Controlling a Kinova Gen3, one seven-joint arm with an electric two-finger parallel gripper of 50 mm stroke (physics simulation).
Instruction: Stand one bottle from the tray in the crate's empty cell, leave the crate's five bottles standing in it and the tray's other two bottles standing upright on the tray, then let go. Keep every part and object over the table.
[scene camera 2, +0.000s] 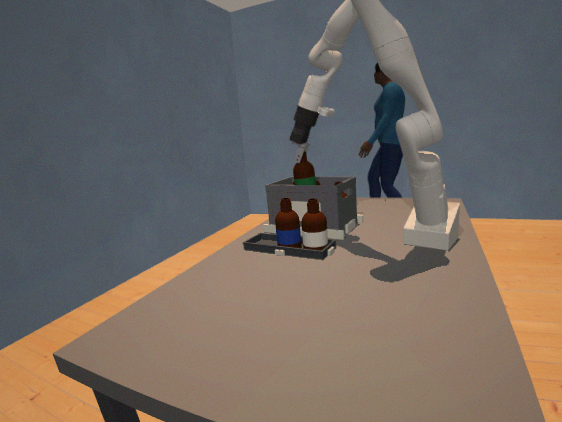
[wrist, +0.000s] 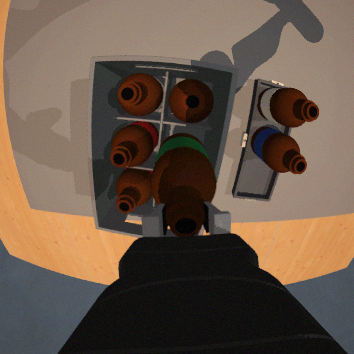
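Pixels of known places: gripper, fingertip midpoint: (scene camera 2: 298, 161) (wrist: 184, 213); arm's base, origin of the base link: (scene camera 2: 431, 215).
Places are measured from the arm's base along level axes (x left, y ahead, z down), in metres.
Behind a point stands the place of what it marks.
Observation:
A brown bottle with a green label (scene camera 2: 304, 171) {x 0.054, y 0.405, z -0.139 m} (wrist: 184, 172) {x 0.021, y 0.401, z -0.163 m} is held by its neck in my gripper (scene camera 2: 301, 153) {x 0.029, y 0.440, z -0.171 m} (wrist: 184, 213) {x 0.029, y 0.440, z -0.171 m}. It looks nearly upright in the scene view; its lower part is hidden behind the near wall of the grey crate (scene camera 2: 280, 201) (wrist: 93, 150) {x -0.107, y 0.425, z -0.087 m}. In the wrist view it covers part of the crate's right column, so a fifth crate bottle and the lowest right cell are hidden. Four crate bottles show: upper left (wrist: 141, 95) {x -0.050, y 0.341, z -0.069 m}, upper right (wrist: 191, 100) {x 0.017, y 0.337, z -0.082 m}, middle left (wrist: 135, 144) {x -0.055, y 0.419, z -0.044 m} and lower left (wrist: 134, 189) {x -0.048, y 0.498, z -0.048 m}. A blue-labelled bottle (scene camera 2: 287, 225) {x 0.237, y 0.366, z -0.006 m} (wrist: 280, 150) {x 0.185, y 0.378, z -0.039 m} and a white-labelled bottle (scene camera 2: 314, 225) {x 0.229, y 0.279, z -0.012 m} (wrist: 287, 106) {x 0.174, y 0.303, z -0.038 m} stand on the dark tray (scene camera 2: 260, 248) {x 0.261, y 0.458, z 0.070 m} (wrist: 256, 177) {x 0.217, y 0.476, z 0.076 m}.
The crate and tray stand side by side on the brown table (scene camera 2: 320, 325) {x 0.540, y 0.100, z 0.081 m} (wrist: 165, 30) {x -0.060, y 0.191, z 0.081 m}. Pale blocks sit at their bases. The arm's white base (scene camera 2: 430, 234) {x 0.060, y -0.008, z 0.040 m} stands farther back at the right. A person (scene camera 2: 390, 115) stands beyond the table.

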